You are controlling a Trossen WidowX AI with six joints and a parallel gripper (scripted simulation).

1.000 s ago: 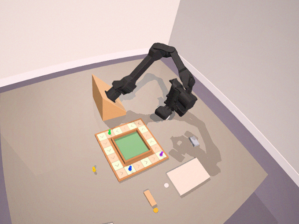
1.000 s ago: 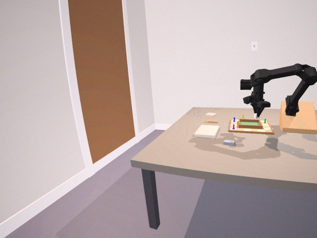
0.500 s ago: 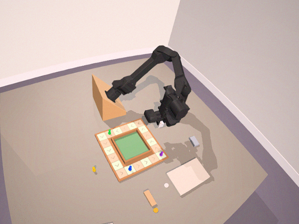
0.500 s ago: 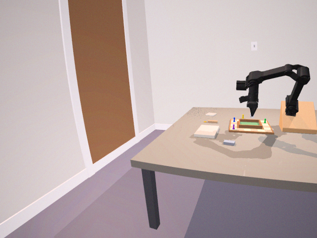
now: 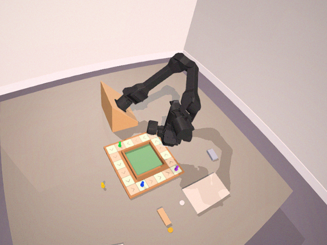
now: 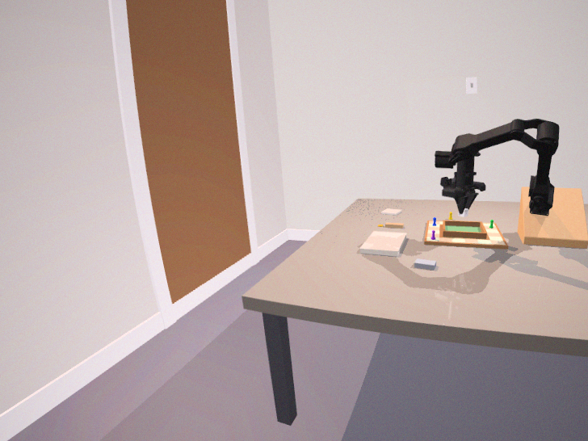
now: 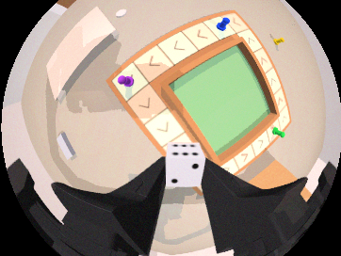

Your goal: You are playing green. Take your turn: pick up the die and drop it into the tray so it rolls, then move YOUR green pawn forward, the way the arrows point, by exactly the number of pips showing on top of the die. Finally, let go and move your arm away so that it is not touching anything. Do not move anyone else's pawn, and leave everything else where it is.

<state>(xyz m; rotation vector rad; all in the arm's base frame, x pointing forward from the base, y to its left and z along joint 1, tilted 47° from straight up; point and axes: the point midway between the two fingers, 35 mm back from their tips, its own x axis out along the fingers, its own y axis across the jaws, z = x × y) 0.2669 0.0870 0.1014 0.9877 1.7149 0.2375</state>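
My gripper tip is 10 cm past the green pawn, 18 cm to the left of it and 8 cm above it. Also, from my gripper tip: green tray (10 cm to the right, 10 cm below); purple pawn (10 cm ahead, 3 cm to the left, 8 cm below); white die (right at my gripper tip).
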